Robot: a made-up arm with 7 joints.
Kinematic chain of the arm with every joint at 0, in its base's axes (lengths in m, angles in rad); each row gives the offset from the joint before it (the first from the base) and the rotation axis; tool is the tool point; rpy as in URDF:
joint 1: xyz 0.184 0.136 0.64 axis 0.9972 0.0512 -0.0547
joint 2: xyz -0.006 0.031 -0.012 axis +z
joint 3: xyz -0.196 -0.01 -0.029 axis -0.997 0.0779 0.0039
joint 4: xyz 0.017 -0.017 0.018 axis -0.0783 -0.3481 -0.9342
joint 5: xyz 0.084 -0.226 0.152 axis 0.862 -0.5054 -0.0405
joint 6: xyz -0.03 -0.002 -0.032 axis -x
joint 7: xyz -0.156 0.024 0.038 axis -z
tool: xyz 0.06 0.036 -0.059 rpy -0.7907 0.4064 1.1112
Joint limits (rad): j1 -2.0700..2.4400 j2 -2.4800..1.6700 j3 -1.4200..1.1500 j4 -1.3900..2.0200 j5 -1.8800..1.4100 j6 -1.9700..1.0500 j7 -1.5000..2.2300
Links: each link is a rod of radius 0.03 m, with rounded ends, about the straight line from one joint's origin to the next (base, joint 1, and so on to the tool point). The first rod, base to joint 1, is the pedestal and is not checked.
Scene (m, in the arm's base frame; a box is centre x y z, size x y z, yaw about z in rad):
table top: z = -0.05
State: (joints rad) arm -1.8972 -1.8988 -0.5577 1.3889 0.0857 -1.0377 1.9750
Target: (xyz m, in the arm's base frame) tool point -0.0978 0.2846 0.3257
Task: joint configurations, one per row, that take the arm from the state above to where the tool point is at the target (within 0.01 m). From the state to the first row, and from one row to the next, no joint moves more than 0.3 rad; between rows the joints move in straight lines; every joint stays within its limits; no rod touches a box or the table.
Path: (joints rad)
1: -1.5997 -1.6519 -0.4506 1.2213 0.0968 -1.0571 1.8994
2: -1.3022 -1.4050 -0.3435 1.0537 0.1079 -1.0765 1.8237
3: -1.0046 -1.1581 -0.2364 0.8861 0.1190 -1.0959 1.7481

